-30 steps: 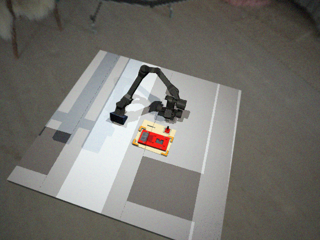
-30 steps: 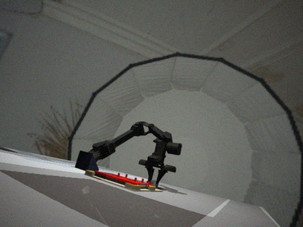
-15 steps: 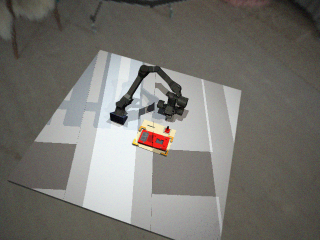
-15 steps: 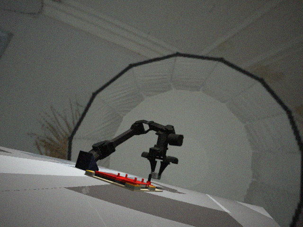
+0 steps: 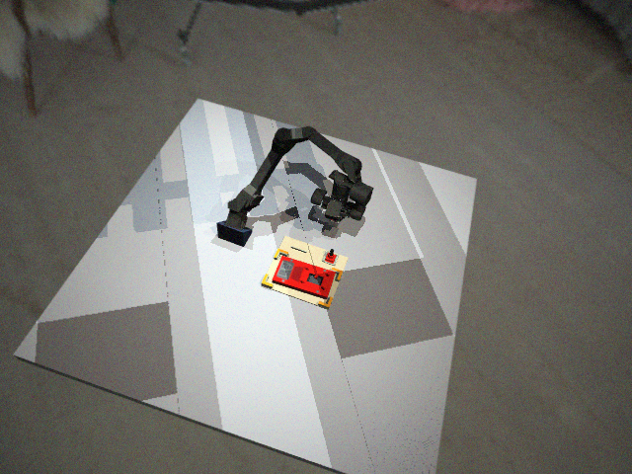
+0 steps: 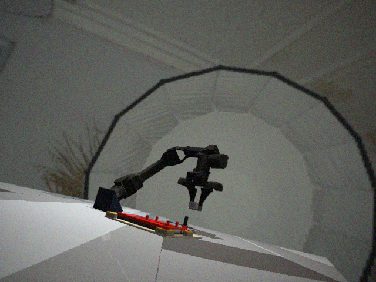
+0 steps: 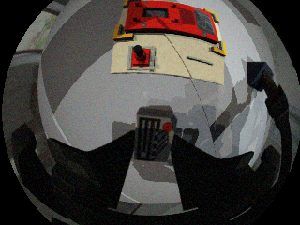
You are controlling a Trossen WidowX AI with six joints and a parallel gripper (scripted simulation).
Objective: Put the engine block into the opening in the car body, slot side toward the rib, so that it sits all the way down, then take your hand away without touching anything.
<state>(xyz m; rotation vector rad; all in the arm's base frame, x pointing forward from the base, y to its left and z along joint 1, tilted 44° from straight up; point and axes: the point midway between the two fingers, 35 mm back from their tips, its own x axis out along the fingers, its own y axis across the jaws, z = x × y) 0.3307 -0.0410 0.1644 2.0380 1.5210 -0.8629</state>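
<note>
Right now my gripper tip is 100 mm to the left of the short black peg, 70 mm above it and 10 mm short of it. Round my gripper tip: grey ribbed engine block: 10 mm below.
</note>
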